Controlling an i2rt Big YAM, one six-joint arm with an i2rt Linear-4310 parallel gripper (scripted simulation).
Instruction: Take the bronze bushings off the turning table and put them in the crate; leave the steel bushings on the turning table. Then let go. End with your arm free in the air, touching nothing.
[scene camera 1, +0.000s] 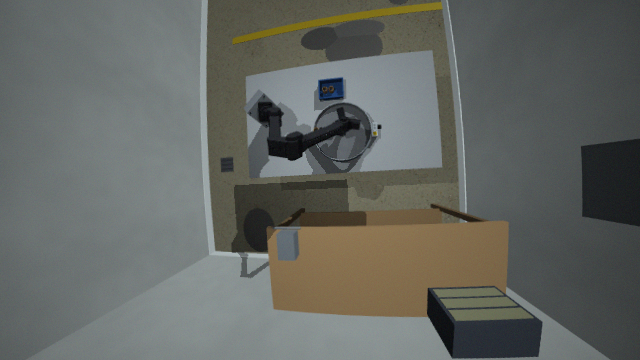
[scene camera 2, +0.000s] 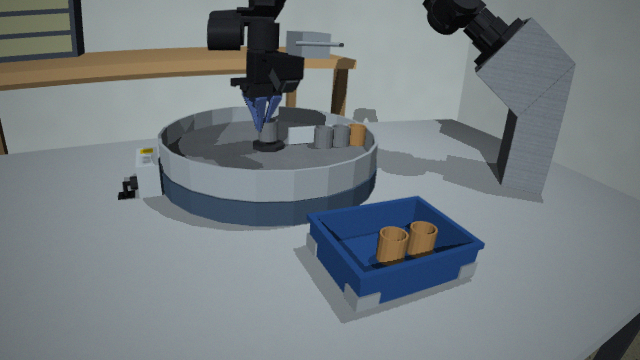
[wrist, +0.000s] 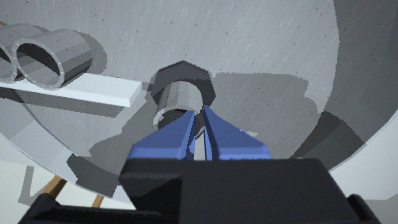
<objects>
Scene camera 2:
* gripper: 260, 130
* bronze bushing: 392, 243
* bronze bushing: 419, 245
</objects>
